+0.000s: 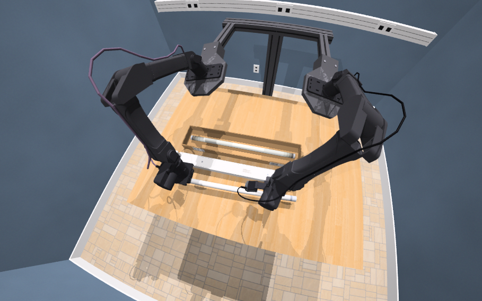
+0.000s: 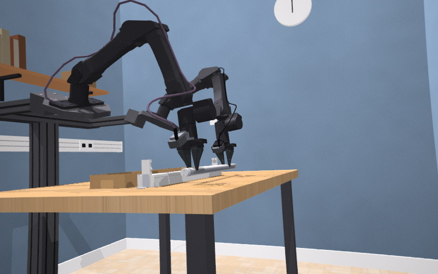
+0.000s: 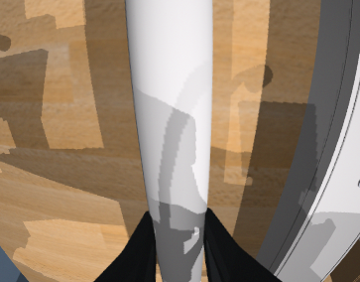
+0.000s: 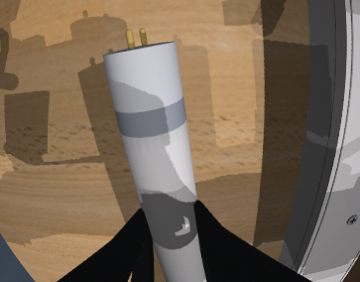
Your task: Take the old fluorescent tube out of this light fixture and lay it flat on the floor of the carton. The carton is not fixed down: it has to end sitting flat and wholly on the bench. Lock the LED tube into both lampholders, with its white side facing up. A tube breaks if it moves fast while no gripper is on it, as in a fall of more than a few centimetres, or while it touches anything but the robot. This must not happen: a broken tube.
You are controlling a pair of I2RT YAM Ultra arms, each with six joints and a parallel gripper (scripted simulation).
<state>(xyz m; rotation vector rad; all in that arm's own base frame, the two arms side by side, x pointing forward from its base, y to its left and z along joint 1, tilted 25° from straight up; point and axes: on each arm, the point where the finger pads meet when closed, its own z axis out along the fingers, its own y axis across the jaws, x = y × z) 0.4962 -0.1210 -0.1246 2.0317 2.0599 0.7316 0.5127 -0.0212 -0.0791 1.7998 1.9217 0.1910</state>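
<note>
Now: the LED tube 17 cm to the right of my left hand, 1 cm below it and 1 cm ahead of it. Also, from my left hand: light fixture 19 cm to the right, 9 cm behind, 1 cm above; brown carton 23 cm behind, 19 cm to the right, 2 cm below; old fluorescent tube 23 cm behind, 19 cm to the right, 3 cm below.
</note>
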